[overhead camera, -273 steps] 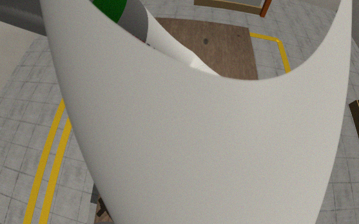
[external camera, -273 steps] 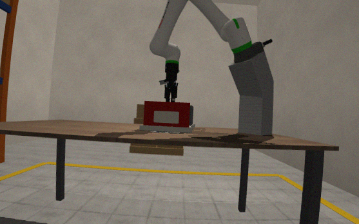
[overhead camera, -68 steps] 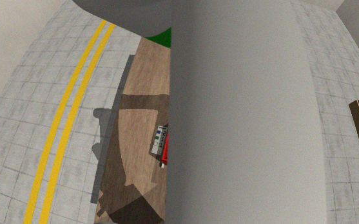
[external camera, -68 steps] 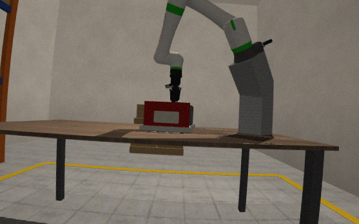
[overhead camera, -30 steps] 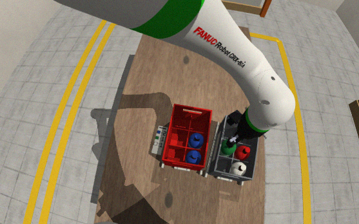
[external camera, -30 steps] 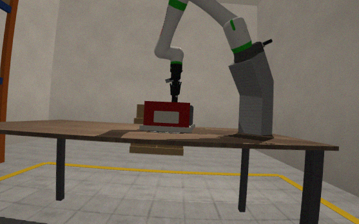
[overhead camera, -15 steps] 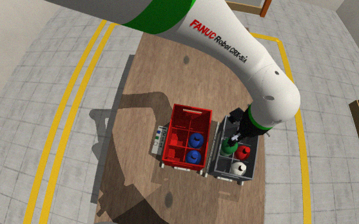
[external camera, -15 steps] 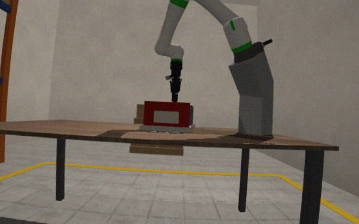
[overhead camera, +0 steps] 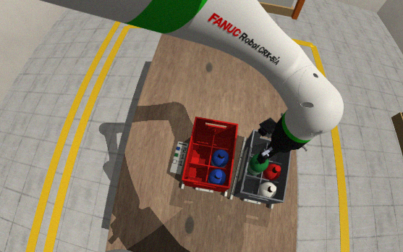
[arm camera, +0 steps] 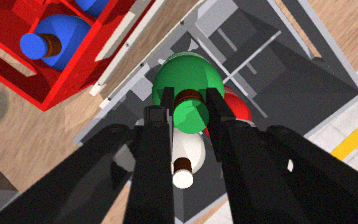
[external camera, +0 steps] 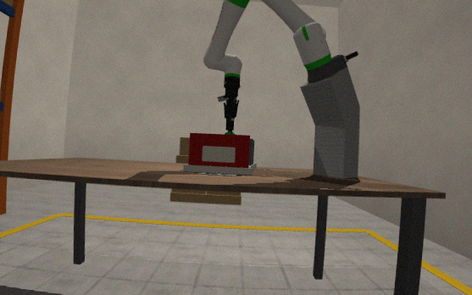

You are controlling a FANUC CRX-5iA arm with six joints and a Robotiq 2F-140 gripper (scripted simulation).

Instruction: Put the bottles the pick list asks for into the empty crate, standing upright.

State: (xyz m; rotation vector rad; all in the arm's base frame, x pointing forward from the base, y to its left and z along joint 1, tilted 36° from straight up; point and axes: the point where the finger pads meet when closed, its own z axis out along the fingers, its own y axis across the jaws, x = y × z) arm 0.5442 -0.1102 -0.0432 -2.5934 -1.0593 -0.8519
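Right now my hand is 8 cm above the green-label bottle. The rest, counted from my hand: grey crate 17 cm below, 4 cm to the right; then white-label bottle 17 cm below, 9 cm to the right, 8 cm behind; then red-label bottle 17 cm below, 9 cm to the right, 1 cm ahead.
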